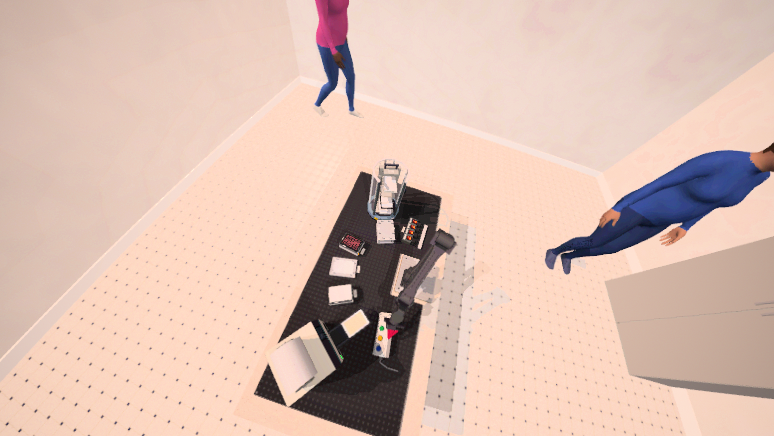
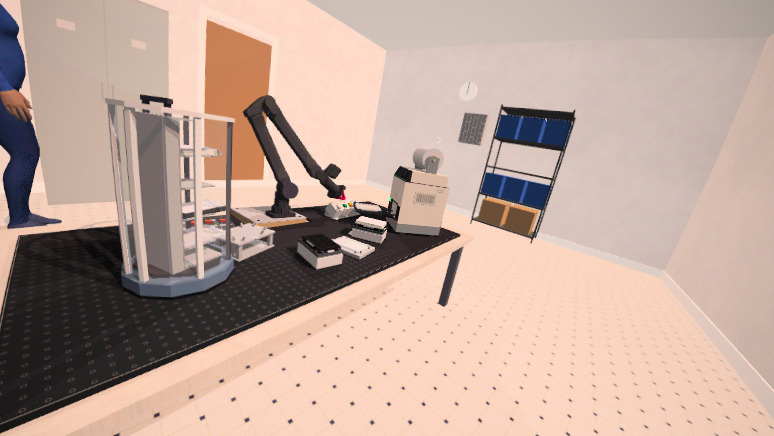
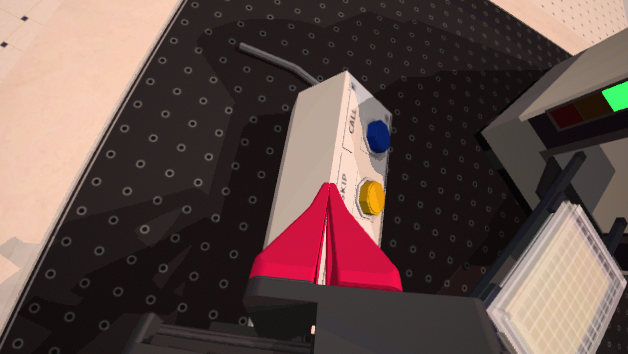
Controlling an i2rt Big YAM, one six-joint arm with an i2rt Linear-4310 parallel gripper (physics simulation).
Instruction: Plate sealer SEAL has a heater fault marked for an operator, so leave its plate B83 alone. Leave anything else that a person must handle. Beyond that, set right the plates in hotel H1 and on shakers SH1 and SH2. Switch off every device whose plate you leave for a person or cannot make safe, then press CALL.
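Seen in the pictures: gripper, between the fingertips: [image 1: 388,338] [image 2: 345,199] [image 3: 328,190]; arm's base, origin of its link: [image 1: 408,279] [image 2: 280,215].
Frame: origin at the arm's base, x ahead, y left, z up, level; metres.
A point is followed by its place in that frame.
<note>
My gripper [image 1: 392,334] {z 0.071, x 0.034, y 0.374 m} [image 2: 342,196] {z 0.071, x 0.034, y 0.374 m} [image 3: 328,190] {z 0.071, x 0.034, y 0.374 m} is shut and empty, its red tips over the button box [image 1: 385,353] {z 0.065, x 0.025, y 0.446 m} [image 2: 335,210] {z 0.033, x 0.101, y 0.254 m} [image 3: 310,140] {z 0.045, x 0.016, y 0.412 m}, near the SKIP label. The blue CALL button [image 1: 378,348] {z 0.053, x 0.067, y 0.436 m} [image 3: 378,136] {z 0.056, x 0.063, y 0.432 m} lies farther along than the yellow SKIP button [image 1: 380,337] {z 0.054, x 0.074, y 0.382 m} [image 3: 372,198] {z 0.056, x 0.071, y 0.384 m}. The sealer [image 1: 324,352] {z 0.314, x 0.309, y 0.519 m} [image 2: 419,208] {z 0.132, x 0.461, y 0.494 m} shows a green light [image 3: 617,96] {z 0.116, x 0.237, y 0.527 m}; a pale plate [image 1: 355,323] {z 0.089, x 0.230, y 0.363 m} [image 3: 565,285] {z 0.088, x 0.222, y 0.367 m} lies on its extended carrier. The hotel tower [image 1: 387,186] [image 2: 157,189] holds plates. A dark plate with red wells [image 1: 352,242] {z 0.051, x 0.437, y -0.090 m} [image 2: 320,243] {z 0.053, x 0.461, y -0.106 m} sits on a block. Device labels are unreadable.
A switch panel with orange lights [image 1: 414,231] {z 0.034, x 0.067, y -0.341 m} stands beside a white stand [image 1: 385,231] {z 0.043, x 0.254, y -0.259 m} [image 2: 249,241] {z 0.041, x 0.327, y -0.288 m}. Two white-topped units [image 1: 343,267] {z 0.007, x 0.429, y 0.078 m} [image 1: 341,294] {z 0.066, x 0.366, y 0.245 m} stand between the dark plate and the sealer. People in pink [image 1: 332,24] and blue [image 1: 682,197] [image 2: 13,129] stand away from the table.
</note>
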